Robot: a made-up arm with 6 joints. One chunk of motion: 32 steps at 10 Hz.
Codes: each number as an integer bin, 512 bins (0 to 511) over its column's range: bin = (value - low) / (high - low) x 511, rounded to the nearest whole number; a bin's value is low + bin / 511 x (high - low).
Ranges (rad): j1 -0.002..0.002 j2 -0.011..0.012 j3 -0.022..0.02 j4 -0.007..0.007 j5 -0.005..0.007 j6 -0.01..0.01
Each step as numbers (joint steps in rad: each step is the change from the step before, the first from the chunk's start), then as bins.
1 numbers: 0.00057 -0.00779 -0.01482 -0.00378 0.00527 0.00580
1 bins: 328 71 87 118 437 404
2 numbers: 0.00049 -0.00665 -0.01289 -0.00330 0.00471 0.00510
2 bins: 318 97 111 135 413 386
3 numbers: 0.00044 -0.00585 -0.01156 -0.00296 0.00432 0.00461
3 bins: 312 114 127 147 397 373
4 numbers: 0.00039 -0.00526 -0.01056 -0.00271 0.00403 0.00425
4 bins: 305 128 139 157 385 364
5 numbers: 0.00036 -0.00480 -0.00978 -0.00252 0.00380 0.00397
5 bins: 301 138 149 164 375 357
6 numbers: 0.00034 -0.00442 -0.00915 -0.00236 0.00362 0.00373
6 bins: 299 146 156 169 367 351
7 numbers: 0.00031 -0.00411 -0.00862 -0.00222 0.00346 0.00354
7 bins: 295 153 163 174 360 346
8 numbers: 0.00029 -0.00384 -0.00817 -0.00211 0.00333 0.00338
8 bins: 293 159 168 178 355 342
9 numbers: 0.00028 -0.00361 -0.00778 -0.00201 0.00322 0.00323
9 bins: 291 164 173 182 350 338
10 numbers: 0.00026 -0.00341 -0.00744 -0.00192 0.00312 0.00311
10 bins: 289 169 177 185 346 335
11 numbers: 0.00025 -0.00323 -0.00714 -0.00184 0.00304 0.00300
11 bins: 287 173 181 188 342 332
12 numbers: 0.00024 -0.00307 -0.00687 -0.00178 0.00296 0.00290
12 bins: 286 176 184 191 339 330
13 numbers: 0.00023 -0.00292 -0.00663 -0.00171 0.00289 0.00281
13 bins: 285 180 187 193 336 327
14 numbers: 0.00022 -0.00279 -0.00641 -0.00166 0.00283 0.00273
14 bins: 284 182 190 195 333 325
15 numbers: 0.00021 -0.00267 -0.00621 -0.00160 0.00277 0.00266
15 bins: 282 185 192 197 331 323
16 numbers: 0.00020 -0.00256 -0.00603 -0.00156 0.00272 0.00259
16 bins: 281 188 194 199 329 322
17 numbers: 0.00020 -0.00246 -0.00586 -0.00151 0.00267 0.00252
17 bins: 281 190 196 200 327 320
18 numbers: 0.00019 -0.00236 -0.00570 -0.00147 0.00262 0.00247
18 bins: 280 192 198 202 324 319
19 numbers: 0.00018 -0.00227 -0.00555 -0.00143 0.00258 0.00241
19 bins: 278 194 200 203 323 317
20 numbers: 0.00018 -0.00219 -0.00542 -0.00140 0.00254 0.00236
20 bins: 278 196 202 204 321 316
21 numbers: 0.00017 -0.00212 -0.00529 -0.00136 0.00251 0.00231
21 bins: 277 197 203 206 320 315
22 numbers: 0.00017 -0.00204 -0.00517 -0.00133 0.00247 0.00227
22 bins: 277 199 205 207 318 313
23 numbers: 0.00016 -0.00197 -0.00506 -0.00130 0.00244 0.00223
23 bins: 276 201 206 208 317 312
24 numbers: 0.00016 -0.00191 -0.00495 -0.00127 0.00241 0.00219
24 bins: 276 202 207 209 316 311
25 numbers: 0.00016 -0.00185 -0.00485 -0.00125 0.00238 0.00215
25 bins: 276 203 209 210 314 310
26 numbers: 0.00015 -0.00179 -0.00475 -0.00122 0.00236 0.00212
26 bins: 275 205 210 211 313 310
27 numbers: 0.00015 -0.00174 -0.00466 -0.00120 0.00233 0.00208
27 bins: 275 206 211 212 312 309
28 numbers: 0.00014 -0.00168 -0.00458 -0.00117 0.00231 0.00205
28 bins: 273 207 212 213 311 308
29 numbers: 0.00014 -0.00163 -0.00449 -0.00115 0.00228 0.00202
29 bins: 273 208 213 214 310 307
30 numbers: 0.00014 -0.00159 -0.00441 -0.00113 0.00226 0.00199
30 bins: 273 209 214 214 309 306
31 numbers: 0.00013 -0.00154 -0.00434 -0.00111 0.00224 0.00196
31 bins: 272 210 215 215 308 306
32 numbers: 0.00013 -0.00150 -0.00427 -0.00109 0.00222 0.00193
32 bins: 272 211 216 216 307 305
